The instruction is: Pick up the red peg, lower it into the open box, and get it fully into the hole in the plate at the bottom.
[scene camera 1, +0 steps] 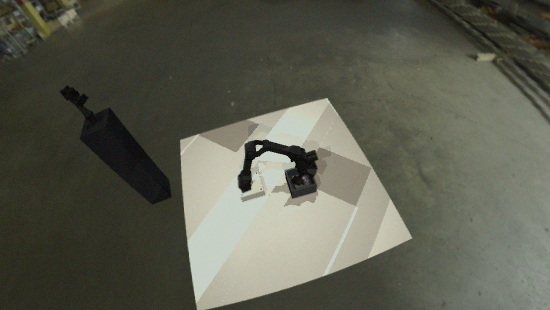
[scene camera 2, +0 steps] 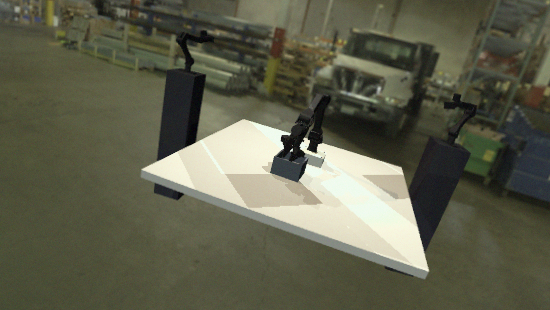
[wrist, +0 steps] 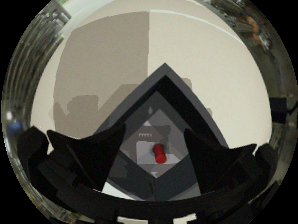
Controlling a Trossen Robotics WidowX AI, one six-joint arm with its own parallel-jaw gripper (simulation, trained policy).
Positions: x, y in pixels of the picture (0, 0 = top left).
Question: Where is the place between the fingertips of my gripper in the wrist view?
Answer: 155, 129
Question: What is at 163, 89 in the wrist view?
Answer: A dark box.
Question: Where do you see a plate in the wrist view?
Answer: At 157, 128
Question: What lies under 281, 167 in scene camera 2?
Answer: A dark box.
